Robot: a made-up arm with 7 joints.
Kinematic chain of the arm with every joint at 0, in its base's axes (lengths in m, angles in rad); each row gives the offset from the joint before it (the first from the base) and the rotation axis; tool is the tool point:
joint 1: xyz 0 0 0.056 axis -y
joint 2: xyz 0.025 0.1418 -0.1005 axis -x
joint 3: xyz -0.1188 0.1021 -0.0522 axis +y
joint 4: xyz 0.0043 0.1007 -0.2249 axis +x
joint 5: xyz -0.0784 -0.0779 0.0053 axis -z
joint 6: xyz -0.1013 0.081 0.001 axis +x
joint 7: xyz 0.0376 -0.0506 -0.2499 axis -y
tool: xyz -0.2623 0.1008 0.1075
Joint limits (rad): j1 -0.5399..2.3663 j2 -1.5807..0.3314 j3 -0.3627..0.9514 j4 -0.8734..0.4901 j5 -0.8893..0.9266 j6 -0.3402..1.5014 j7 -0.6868..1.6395
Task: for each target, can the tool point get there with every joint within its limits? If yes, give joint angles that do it. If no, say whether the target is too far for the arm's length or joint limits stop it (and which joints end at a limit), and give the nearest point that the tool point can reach.
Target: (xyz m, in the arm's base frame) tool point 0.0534 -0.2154 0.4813
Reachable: no: joint limits stop it (at a limit: joint 1, joint 2, joint 3, joint 4, joint 6) | nearest point -0.0255 -0.1059 0.6075 | short by 0.185 m
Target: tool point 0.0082 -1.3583 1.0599
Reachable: no: too far | nearest point -0.2165 -0.2311 0.6073 | short by 1.235 m
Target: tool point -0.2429 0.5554 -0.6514
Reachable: yes | joints 1.1073 -0.8848 0.1624 -0.7606 -0.6033 1.2749 0.9435
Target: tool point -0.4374 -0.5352 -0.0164
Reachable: no: joint limits stop it (at a limit: joint 1, joint 2, joint 4, joint 5, joint 6) | nearest point -0.4422 -0.2884 -0.0709 | short by 0.253 m
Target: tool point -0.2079 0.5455 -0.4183
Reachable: yes | joints 1.8074 -0.9365 0.5671 0.3339 0.4348 0.9851 0.4051
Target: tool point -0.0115 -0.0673 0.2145
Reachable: no: joint limits stop it (at a limit: joint 1, joint 3, joint 4, joint 5, joint 6, joint 7) | nearest point -0.2291 0.0160 0.2378 | short by 0.234 m
